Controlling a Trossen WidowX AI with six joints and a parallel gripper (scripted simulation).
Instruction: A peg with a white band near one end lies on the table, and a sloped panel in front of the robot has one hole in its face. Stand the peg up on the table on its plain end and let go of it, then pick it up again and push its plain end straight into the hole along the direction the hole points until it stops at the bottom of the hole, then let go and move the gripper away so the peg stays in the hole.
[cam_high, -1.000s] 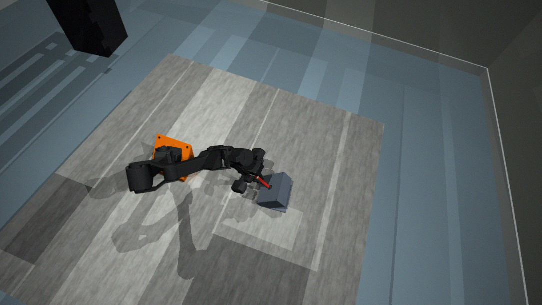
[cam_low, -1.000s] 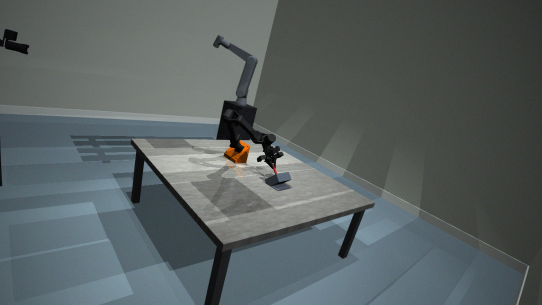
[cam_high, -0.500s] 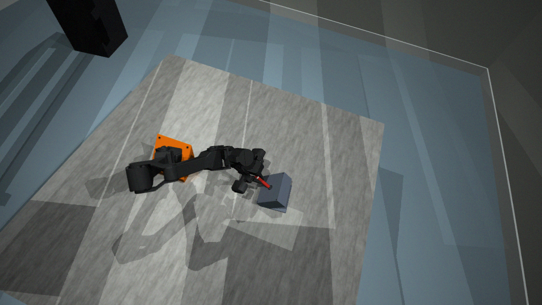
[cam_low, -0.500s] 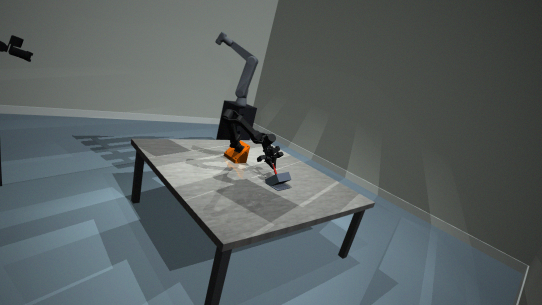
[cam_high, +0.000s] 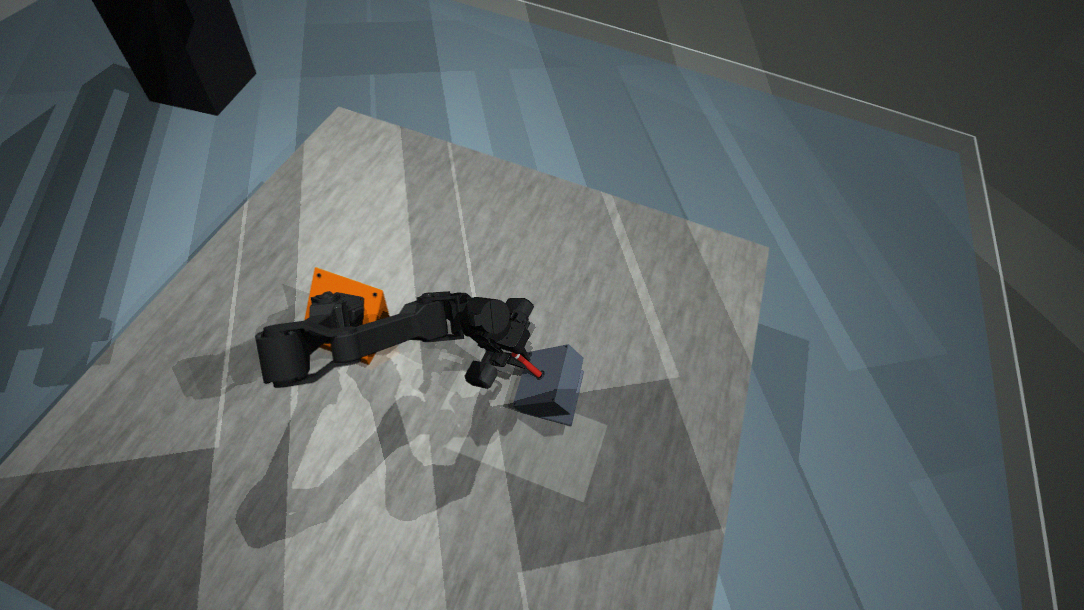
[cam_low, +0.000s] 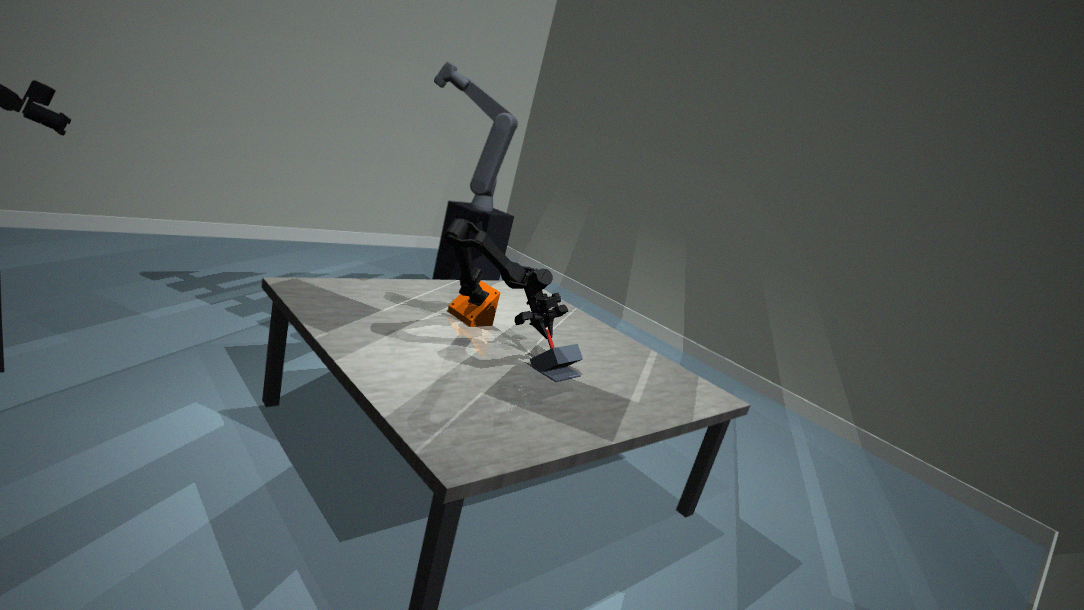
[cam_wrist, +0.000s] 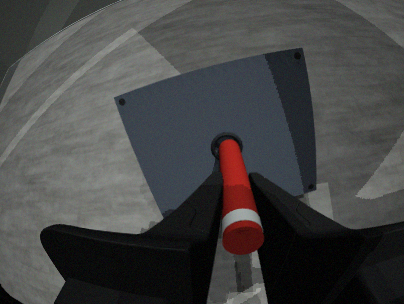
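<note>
Now: the grey sloped panel 5 cm ahead of my gripper tip and 5 cm below it. From my gripper tip the other things lie so: red peg 1 cm behind, 1 cm above.
</note>
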